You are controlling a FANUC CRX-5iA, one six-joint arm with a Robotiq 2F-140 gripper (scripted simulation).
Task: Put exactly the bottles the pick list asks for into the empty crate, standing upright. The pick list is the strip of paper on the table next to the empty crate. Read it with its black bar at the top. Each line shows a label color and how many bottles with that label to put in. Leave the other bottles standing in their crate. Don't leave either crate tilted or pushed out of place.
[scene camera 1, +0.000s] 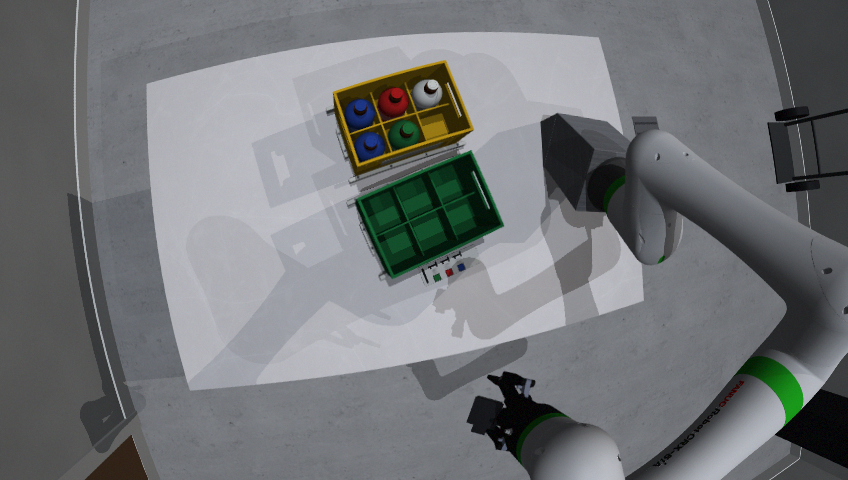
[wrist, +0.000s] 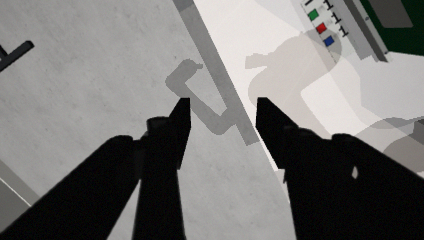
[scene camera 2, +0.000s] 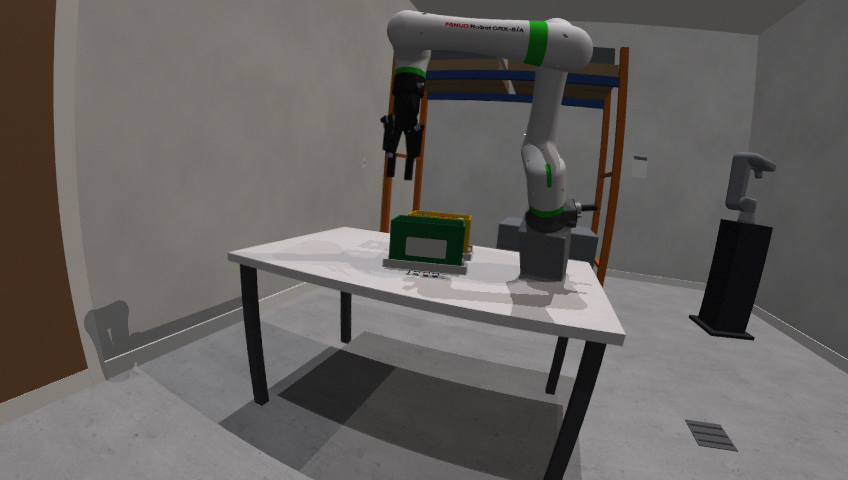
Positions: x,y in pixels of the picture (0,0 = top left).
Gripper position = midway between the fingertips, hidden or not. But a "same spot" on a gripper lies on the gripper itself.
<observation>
My gripper shows in scene camera 1 [488,392], in the wrist view and in scene camera 2. The same spot on my gripper: [wrist: 319,193] is [scene camera 2: 406,140].
</observation>
